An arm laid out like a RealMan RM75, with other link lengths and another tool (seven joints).
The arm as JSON. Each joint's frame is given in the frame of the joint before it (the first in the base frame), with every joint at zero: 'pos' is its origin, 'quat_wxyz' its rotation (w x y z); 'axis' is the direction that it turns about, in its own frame. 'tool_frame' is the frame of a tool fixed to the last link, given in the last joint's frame.
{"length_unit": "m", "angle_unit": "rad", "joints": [
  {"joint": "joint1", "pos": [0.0, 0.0, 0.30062], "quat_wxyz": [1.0, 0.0, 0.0, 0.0], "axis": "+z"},
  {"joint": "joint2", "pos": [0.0, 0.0, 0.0], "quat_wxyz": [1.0, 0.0, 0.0, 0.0], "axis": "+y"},
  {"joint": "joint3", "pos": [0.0, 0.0, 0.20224], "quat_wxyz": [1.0, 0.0, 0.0, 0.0], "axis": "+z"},
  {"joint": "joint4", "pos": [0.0, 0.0, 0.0], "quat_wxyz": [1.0, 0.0, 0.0, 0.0], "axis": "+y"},
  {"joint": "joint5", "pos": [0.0, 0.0, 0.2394], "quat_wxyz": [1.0, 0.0, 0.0, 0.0], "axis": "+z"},
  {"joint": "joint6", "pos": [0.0, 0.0, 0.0], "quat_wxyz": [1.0, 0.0, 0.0, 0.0], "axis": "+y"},
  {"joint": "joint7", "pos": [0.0, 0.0, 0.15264], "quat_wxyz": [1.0, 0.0, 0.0, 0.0], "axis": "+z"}
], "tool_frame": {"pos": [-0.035, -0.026, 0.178], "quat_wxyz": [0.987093, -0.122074, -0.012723, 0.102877]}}
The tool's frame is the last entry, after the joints.
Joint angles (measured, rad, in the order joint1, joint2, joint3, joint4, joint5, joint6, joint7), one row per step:
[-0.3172, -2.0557, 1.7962, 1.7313, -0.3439, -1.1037, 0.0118]
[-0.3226, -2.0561, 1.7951, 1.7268, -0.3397, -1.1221, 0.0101]
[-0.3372, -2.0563, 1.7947, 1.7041, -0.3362, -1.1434, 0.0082]
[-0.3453, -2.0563, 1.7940, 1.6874, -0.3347, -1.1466, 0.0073]
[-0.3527, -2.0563, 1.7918, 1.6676, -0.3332, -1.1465, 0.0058]
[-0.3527, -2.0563, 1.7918, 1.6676, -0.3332, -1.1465, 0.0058]
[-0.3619, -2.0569, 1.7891, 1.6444, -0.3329, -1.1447, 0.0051]
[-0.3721, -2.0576, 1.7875, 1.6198, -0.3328, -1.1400, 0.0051]
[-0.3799, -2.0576, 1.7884, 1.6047, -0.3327, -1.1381, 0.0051]
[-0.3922, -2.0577, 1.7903, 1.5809, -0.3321, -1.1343, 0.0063]
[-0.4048, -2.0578, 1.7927, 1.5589, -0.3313, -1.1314, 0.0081]
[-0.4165, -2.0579, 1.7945, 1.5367, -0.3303, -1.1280, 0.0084]
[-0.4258, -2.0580, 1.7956, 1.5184, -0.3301, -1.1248, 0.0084]
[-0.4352, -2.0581, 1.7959, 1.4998, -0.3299, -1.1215, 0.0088]
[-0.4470, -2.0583, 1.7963, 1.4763, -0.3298, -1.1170, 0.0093]
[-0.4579, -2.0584, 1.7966, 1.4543, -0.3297, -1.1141, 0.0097]
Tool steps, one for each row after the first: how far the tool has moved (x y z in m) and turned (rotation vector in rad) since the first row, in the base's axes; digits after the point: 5 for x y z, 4 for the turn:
[-0.00454, -0.00299, -0.00040, -0.0091, 0.0121, 0.0116]
[-0.01328, -0.00725, -0.00348, -0.0271, 0.0318, 0.0316]
[-0.01788, -0.00807, -0.00516, -0.0332, 0.0399, 0.0408]
[-0.02348, -0.00837, -0.00661, -0.0371, 0.0466, 0.0524]
[-0.02348, -0.00837, -0.00661, -0.0371, 0.0466, 0.0524]
[-0.02899, -0.00852, -0.00866, -0.0419, 0.0526, 0.0637]
[-0.03383, -0.00825, -0.01112, -0.0466, 0.0583, 0.0724]
[-0.03632, -0.00834, -0.01301, -0.0513, 0.0634, 0.0759]
[-0.04010, -0.00830, -0.01593, -0.0588, 0.0724, 0.0797]
[-0.04319, -0.00825, -0.01865, -0.0665, 0.0820, 0.0816]
[-0.04676, -0.00822, -0.02110, -0.0728, 0.0907, 0.0855]
[-0.04971, -0.00821, -0.02310, -0.0777, 0.0968, 0.0893]
[-0.05279, -0.00806, -0.02483, -0.0820, 0.1030, 0.0932]
[-0.05661, -0.00785, -0.02700, -0.0874, 0.1106, 0.0981]
[-0.06058, -0.00804, -0.02889, -0.0930, 0.1184, 0.1038]

